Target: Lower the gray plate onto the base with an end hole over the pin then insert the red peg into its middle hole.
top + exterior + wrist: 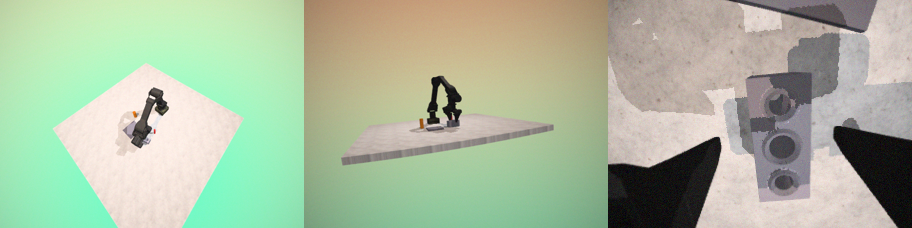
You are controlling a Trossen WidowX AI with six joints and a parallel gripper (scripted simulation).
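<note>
My gripper tip is right at the gray plate. Round my gripper tip: dark square base 140 mm to the right, 30 mm below, 30 mm ahead; then red peg 110 mm behind; then orange cylinder 250 mm to the right, 70 mm behind.
</note>
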